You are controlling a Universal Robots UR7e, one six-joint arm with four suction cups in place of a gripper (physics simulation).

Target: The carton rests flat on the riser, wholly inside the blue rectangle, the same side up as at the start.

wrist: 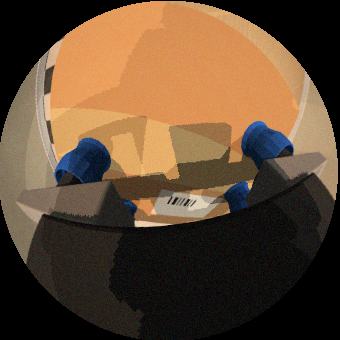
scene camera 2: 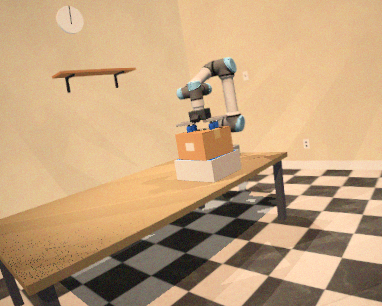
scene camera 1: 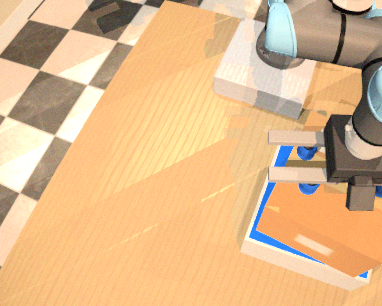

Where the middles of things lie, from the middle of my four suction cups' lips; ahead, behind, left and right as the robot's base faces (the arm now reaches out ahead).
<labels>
I see the carton [scene camera 1: 319, 225] 90 mm below my suction cup, 20 mm ahead of it and 10 mm to the left of it. The rest, counted from my suction cup: riser [scene camera 1: 256, 244] 220 mm below, 10 mm ahead.
</labels>
